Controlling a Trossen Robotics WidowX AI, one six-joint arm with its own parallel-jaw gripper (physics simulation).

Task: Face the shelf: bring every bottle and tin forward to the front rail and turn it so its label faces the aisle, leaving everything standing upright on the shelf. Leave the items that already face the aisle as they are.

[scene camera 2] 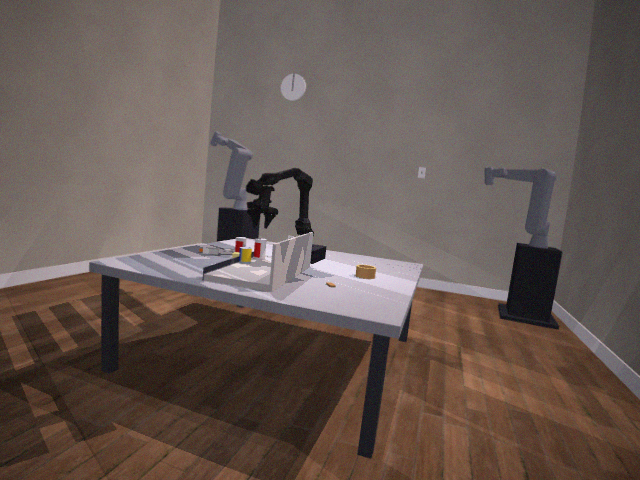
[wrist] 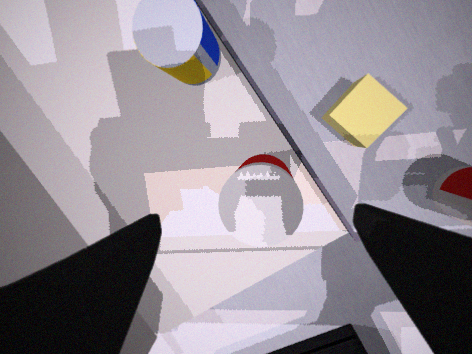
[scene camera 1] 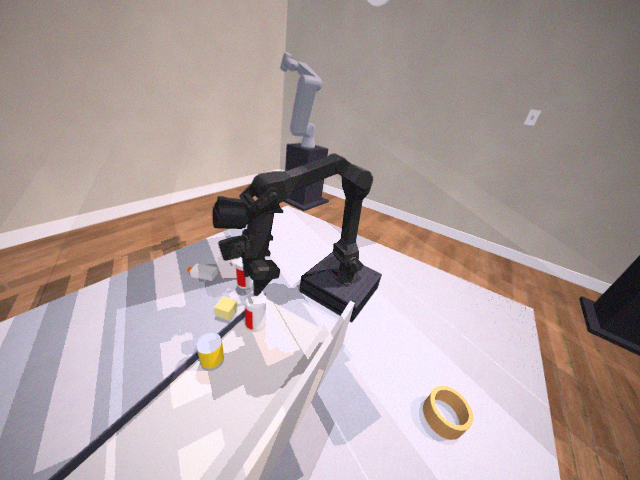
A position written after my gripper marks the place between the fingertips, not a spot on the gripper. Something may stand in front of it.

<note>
My gripper (scene camera 1: 251, 285) is open, holding nothing. Also in view: a yellow tin (scene camera 1: 209, 347). On the table rest a yellow block (wrist: 366, 109) and a tan tape ring (scene camera 1: 445, 429).
My gripper also shows in the wrist view (wrist: 256, 217). The wrist view does not show the tan tape ring: it is out of frame.
</note>
